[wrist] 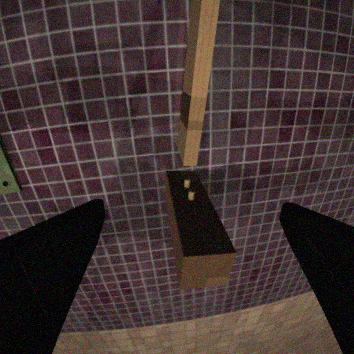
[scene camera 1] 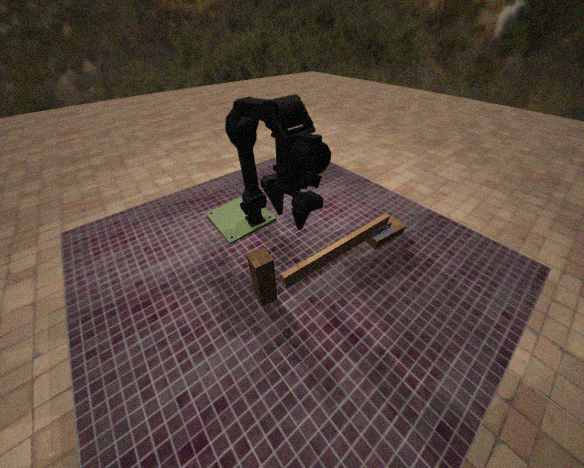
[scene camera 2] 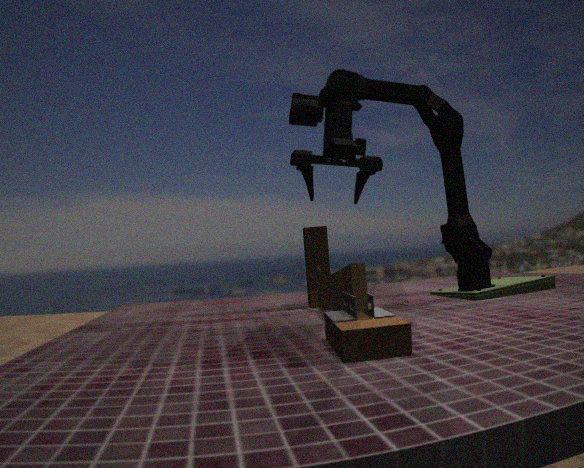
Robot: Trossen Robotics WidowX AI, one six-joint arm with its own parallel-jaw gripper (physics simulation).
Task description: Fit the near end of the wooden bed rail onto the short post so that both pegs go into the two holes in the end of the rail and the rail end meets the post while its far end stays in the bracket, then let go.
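Seen in the pictures: gripper, fingertip midpoint: point(wrist: 194, 209) point(scene camera 1: 289, 221) point(scene camera 2: 333, 202); arm's base at its link origin: point(scene camera 1: 255, 219) point(scene camera 2: 476, 288).
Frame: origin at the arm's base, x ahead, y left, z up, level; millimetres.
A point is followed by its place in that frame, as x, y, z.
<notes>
The wooden bed rail point(scene camera 1: 336, 250) @(340, 134, 47) point(scene camera 2: 358, 287) @(332, 378, 58) point(wrist: 201, 60) @(329, 62, 56) lies low, its far end in the bracket point(scene camera 1: 384, 234) point(scene camera 2: 376, 339) between two upright metal plates. Its near end is a small gap away from the short post point(scene camera 1: 263, 277) @(357, -132, 116) point(scene camera 2: 316, 267) @(336, -99, 74) point(wrist: 204, 225) @(336, -99, 124), which stands upright on the mat. Two light pegs point(wrist: 189, 190) @(329, -87, 70) stick out of the post's side that faces the rail end. The holes in the rail end do not show. My gripper point(scene camera 1: 290, 220) @(297, -17, 206) point(scene camera 2: 334, 202) @(297, -17, 206) point(wrist: 194, 209) @(297, -17, 206) is open and empty, pointing down, high above the rail and post.
The arm's base stands on a green plate point(scene camera 1: 227, 226) @(-23, -111, -3) point(scene camera 2: 520, 287) @(-76, 64, -2) point(wrist: 7, 175) @(50, -105, -7) behind the post in scene camera 1. A tiled purple mat point(scene camera 1: 200, 380) @(447, -355, -16) point(scene camera 2: 150, 400) @(553, 557, -16) point(wrist: 140, 75) @(264, 43, -16) lies under the parts, with paler paving around it.
</notes>
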